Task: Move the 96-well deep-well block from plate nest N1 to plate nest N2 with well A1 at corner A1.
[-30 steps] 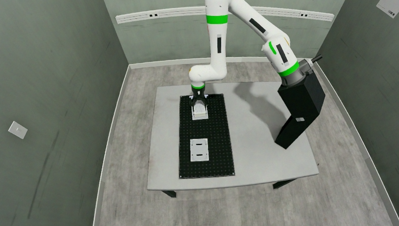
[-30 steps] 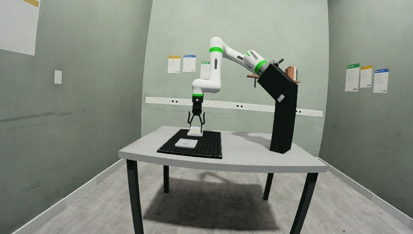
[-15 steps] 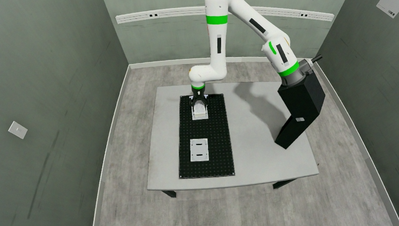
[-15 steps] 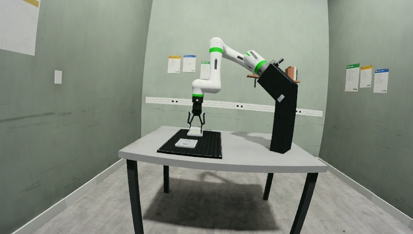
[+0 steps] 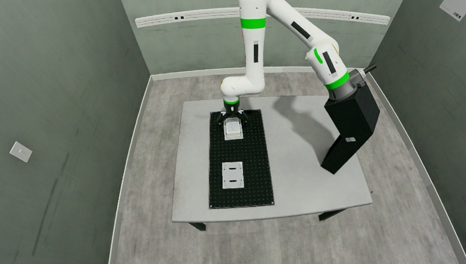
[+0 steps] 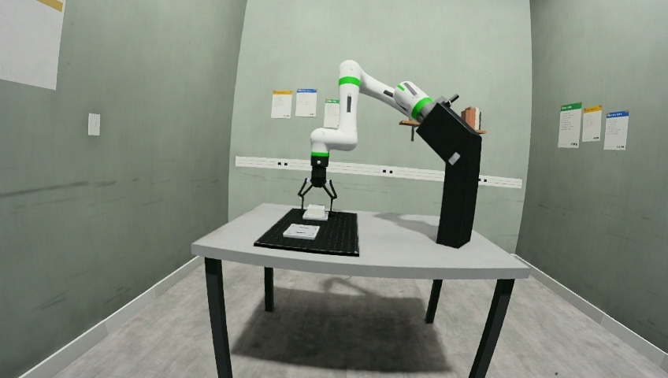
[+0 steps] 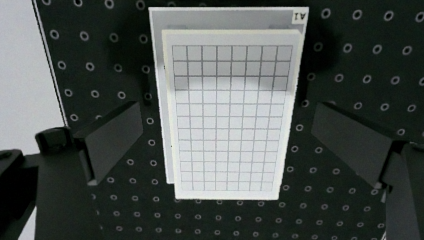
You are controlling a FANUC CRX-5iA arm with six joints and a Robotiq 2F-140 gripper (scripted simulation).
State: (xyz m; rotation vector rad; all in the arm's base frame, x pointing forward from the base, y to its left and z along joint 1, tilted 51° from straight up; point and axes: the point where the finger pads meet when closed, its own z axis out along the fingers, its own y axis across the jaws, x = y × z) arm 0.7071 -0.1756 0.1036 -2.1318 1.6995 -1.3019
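Right now the white 96-well deep-well block is 1 cm below my hand. Round my hand: plate nest N2: 3 cm below; then plate nest N1: 33 cm to the left, 3 cm below, 3 cm ahead.
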